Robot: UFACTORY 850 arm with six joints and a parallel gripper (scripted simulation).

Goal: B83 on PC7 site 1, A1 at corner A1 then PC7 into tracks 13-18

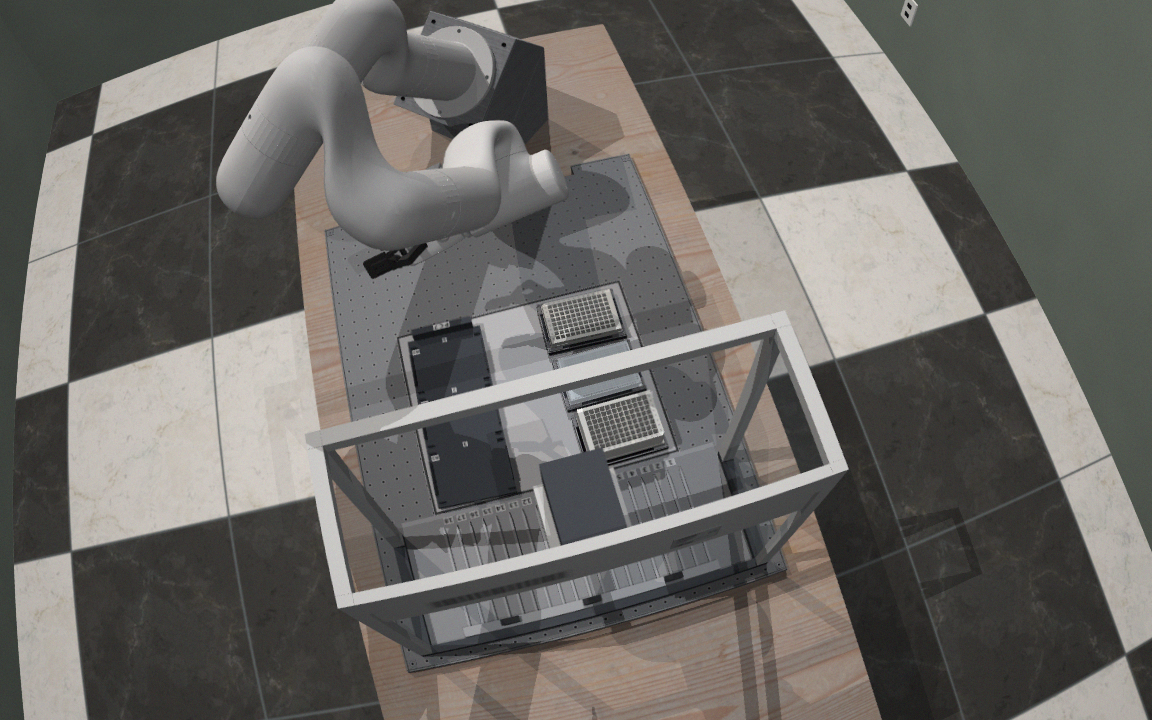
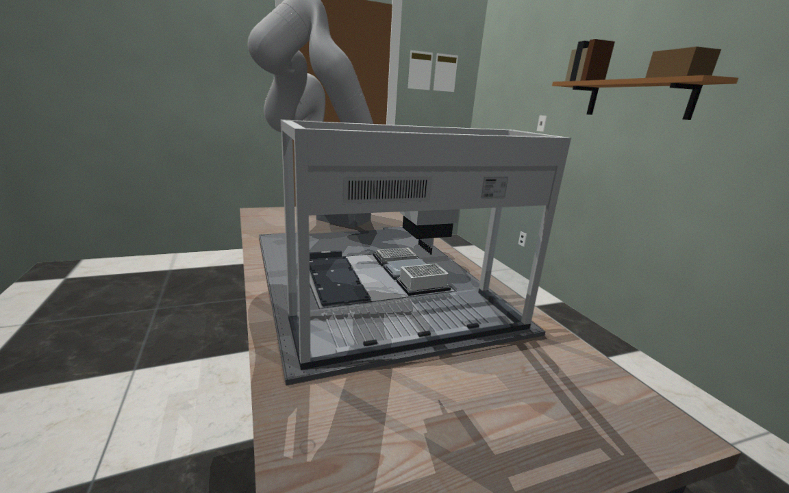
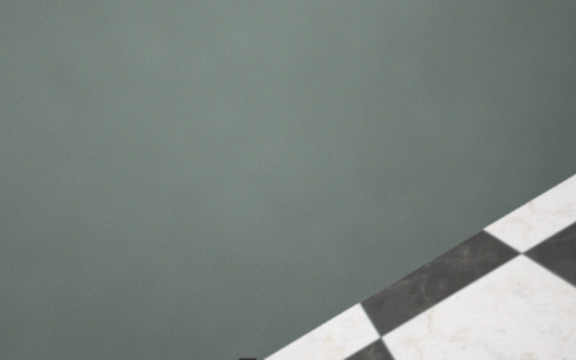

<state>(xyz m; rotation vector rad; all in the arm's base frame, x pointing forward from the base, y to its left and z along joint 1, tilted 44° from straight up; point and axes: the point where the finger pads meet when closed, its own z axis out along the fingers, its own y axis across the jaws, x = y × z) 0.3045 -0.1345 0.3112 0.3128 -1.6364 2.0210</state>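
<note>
Now: the nest S3 37 cm ahead of my hand, 26 cm below it and 22 cm to the left of it. From my hand the other things lie so: 96-well plate B38 (28 cm to the left, 24 cm below, 15 cm ahead); plate carrier PC7 (25 cm below, 20 cm ahead, 1 cm to the left); frame bar (42 cm ahead, 21 cm above, 8 cm to the left).
</note>
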